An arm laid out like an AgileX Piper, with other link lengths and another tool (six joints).
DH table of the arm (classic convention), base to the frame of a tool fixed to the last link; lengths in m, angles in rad. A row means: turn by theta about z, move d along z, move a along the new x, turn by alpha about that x. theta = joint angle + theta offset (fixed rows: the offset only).
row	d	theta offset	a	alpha
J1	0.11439	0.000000	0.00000	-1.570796
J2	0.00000	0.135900	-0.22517	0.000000
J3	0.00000	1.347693	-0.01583	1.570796
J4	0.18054	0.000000	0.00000	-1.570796
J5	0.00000	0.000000	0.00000	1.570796
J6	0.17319	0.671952	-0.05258	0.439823
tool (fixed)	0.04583	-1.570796	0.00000	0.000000
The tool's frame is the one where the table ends.
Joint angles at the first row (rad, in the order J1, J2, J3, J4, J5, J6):
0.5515 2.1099 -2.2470 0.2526 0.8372 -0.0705
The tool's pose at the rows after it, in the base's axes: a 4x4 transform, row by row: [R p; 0 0 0 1], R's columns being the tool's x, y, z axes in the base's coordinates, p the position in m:
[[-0.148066, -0.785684, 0.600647, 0.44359], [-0.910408, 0.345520, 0.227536, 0.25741], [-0.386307, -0.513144, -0.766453, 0.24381], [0, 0, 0, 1]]
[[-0.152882, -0.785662, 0.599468, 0.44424], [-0.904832, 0.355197, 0.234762, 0.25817], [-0.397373, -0.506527, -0.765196, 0.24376], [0, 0, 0, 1]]
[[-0.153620, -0.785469, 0.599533, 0.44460], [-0.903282, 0.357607, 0.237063, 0.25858], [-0.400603, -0.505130, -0.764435, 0.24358], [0, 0, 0, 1]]
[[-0.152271, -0.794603, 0.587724, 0.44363], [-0.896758, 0.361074, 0.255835, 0.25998], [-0.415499, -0.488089, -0.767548, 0.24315], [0, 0, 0, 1]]
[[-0.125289, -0.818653, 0.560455, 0.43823], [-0.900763, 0.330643, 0.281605, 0.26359], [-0.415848, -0.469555, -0.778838, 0.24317], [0, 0, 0, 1]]
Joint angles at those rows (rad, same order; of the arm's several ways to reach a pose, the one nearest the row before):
0.5419 2.1168 -2.2469 0.2746 0.8061 -0.0679
0.5416 2.1193 -2.2470 0.2816 0.7981 -0.0618
0.5416 2.1209 -2.2469 0.2841 0.7945 -0.0613
0.5352 2.1209 -2.2469 0.3170 0.7986 -0.0722
0.5242 2.1209 -2.2658 0.3714 0.8477 -0.1156

